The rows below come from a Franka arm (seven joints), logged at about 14 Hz.
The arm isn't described. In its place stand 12 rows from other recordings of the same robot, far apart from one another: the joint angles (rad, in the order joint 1, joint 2, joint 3, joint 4, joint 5, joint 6, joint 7), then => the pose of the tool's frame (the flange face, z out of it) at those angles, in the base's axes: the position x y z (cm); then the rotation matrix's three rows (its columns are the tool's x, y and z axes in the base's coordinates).
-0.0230, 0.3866, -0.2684, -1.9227, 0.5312, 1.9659, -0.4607 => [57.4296 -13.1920 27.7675], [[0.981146 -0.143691 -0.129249], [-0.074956 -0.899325 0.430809], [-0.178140 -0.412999 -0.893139]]
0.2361, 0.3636, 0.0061, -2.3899, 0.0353, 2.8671, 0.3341 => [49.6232 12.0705 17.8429], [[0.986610 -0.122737 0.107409], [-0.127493 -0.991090 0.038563], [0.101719 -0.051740 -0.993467]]
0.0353, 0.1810, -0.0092, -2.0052, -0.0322, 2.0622, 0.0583 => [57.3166 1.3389 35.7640], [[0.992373 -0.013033 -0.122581], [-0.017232 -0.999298 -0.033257], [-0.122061 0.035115 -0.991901]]
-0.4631, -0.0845, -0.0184, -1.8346, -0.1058, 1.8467, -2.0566 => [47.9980 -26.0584 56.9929], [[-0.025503 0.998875 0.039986], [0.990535 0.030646 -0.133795], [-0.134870 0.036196 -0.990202]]
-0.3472, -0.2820, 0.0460, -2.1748, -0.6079, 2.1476, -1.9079 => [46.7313 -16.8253 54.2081], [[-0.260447 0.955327 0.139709], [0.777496 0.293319 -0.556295], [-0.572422 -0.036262 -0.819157]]
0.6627, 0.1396, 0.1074, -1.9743, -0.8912, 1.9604, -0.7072 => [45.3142 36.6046 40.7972], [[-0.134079 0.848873 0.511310], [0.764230 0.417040 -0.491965], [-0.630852 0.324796 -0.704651]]
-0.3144, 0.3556, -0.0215, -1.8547, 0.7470, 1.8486, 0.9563 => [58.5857 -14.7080 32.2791], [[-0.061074 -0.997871 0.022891], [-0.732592 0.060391 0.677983], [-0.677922 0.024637 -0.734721]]
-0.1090, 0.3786, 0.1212, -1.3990, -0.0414, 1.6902, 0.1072 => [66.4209 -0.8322 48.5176], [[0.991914 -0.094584 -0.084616], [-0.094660 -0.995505 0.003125], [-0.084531 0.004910 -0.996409]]
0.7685, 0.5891, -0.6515, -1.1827, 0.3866, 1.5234, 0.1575 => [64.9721 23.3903 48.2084], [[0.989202 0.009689 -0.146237], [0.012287 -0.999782 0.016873], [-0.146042 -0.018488 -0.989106]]
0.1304, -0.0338, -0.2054, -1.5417, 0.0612, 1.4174, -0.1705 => [52.6911 -3.4368 64.3456], [[0.991393 0.098795 -0.085908], [0.105231 -0.991696 0.073928], [-0.077891 -0.082332 -0.993556]]
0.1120, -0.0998, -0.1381, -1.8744, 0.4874, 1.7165, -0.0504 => [52.8259 2.7103 55.7485], [[0.997455 -0.067322 -0.023487], [-0.048047 -0.878013 0.476220], [-0.052682 -0.473879 -0.879013]]
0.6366, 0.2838, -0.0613, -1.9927, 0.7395, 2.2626, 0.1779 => [49.6745 34.4801 32.4015], [[0.975187 -0.132349 -0.177464], [-0.029994 -0.873217 0.486408], [-0.219340 -0.469016 -0.855520]]
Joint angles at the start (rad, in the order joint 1, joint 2, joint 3, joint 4, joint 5, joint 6, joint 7):
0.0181, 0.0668, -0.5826, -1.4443, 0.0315, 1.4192, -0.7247
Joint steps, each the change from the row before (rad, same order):
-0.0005, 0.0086, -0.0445, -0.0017, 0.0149, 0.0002, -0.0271
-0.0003, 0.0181, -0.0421, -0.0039, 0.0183, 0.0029, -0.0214
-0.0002, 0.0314, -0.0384, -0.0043, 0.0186, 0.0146, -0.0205
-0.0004, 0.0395, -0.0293, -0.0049, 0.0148, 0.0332, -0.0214
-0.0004, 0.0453, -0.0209, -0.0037, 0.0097, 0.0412, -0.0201
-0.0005, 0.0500, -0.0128, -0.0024, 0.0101, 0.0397, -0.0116
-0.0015, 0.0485, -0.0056, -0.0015, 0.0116, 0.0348, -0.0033
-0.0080, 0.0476, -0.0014, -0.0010, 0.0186, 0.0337, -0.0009
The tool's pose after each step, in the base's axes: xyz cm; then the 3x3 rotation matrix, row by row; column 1 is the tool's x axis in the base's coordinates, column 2 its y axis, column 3 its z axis. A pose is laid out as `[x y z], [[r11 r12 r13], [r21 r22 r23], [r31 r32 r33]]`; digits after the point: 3 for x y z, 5 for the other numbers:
[46.867 -30.323 63.544], [[0.98704 0.14399 -0.07089], [0.14779 -0.98767 0.05157], [-0.06259 -0.06138 -0.99615]]
[46.233 -32.023 62.671], [[0.98937 0.12361 -0.07654], [0.12873 -0.98947 0.06611], [-0.06756 -0.07526 -0.99487]]
[46.126 -33.597 61.295], [[0.99076 0.10526 -0.08555], [0.11157 -0.99109 0.07271], [-0.07714 -0.08159 -0.99368]]
[46.571 -34.949 59.662], [[0.99111 0.09645 -0.09170], [0.10249 -0.99270 0.06361], [-0.08490 -0.07244 -0.99375]]
[47.388 -36.049 57.841], [[0.99030 0.09513 -0.10124], [0.09994 -0.99404 0.04347], [-0.09650 -0.05317 -0.99391]]
[48.492 -36.801 55.772], [[0.98875 0.09397 -0.11637], [0.09731 -0.99498 0.02336], [-0.11359 -0.03442 -0.99293]]
[49.650 -37.261 53.667], [[0.98700 0.09107 -0.13239], [0.09289 -0.99565 0.00762], [-0.13112 -0.01981 -0.99117]]
[50.637 -37.822 51.509], [[0.98619 0.08292 -0.14336], [0.08361 -0.99650 -0.00118], [-0.14296 -0.01083 -0.98967]]

